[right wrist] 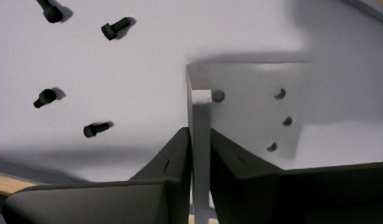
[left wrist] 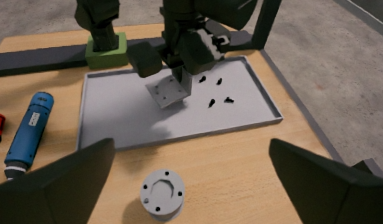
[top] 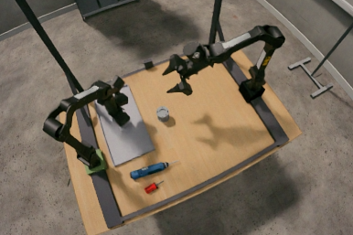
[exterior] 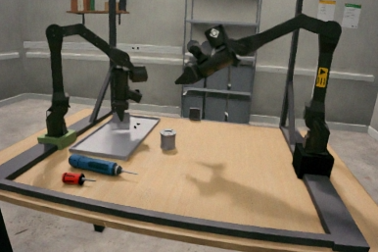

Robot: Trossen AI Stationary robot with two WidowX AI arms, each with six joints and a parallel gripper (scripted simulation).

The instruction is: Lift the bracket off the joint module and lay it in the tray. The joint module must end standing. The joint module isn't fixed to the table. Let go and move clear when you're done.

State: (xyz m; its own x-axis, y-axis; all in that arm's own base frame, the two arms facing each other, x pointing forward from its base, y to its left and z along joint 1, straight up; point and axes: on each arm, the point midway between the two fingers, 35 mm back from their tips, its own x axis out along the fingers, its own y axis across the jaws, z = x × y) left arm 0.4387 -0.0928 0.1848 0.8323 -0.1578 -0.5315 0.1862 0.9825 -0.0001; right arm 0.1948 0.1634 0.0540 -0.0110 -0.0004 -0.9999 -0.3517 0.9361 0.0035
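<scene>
My right gripper is now 4 cm above the bracket, 3 cm short of it and 1 cm to the right of it. Also, from my right hand: grey joint module (21 cm to the left, 7 cm ahead, 6 cm below); then tray (9 cm below, 1 cm ahead); then red screwdriver (38 cm ahead, 8 cm below, 3 cm to the left).
</scene>
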